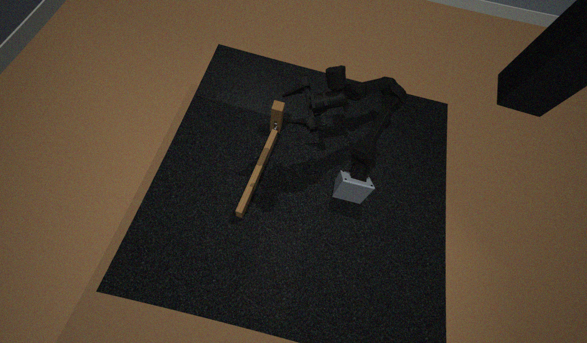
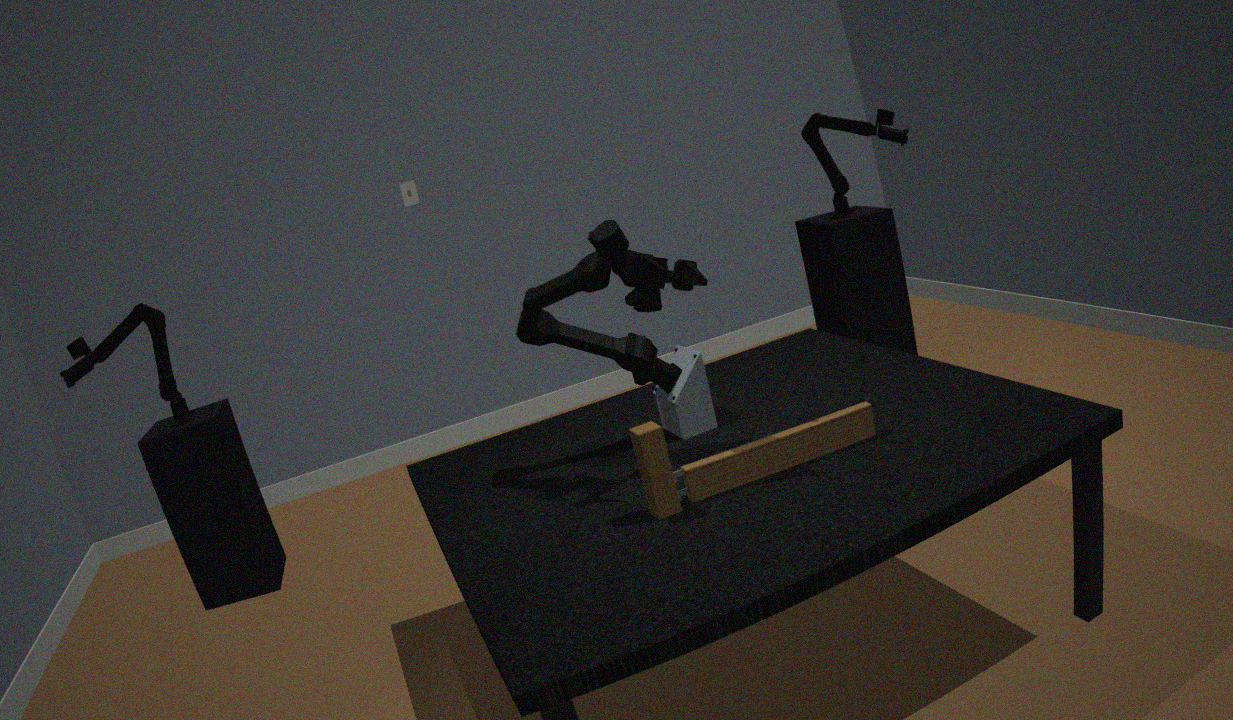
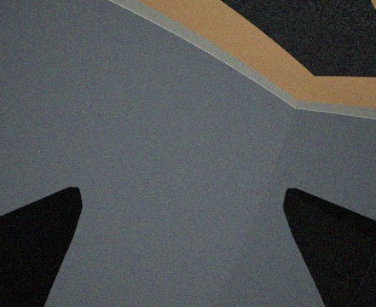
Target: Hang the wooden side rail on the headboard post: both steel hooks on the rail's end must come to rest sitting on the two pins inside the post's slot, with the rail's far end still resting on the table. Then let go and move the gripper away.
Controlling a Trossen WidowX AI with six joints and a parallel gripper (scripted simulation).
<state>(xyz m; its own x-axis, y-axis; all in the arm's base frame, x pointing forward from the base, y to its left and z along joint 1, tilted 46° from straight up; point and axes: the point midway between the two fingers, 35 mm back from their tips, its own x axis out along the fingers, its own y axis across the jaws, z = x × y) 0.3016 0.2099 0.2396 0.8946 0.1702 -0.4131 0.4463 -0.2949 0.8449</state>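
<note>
Now: gripper tip 330 mm above the wooden headboard post, 170 mm to the left of it and 70 mm short of it.
</note>
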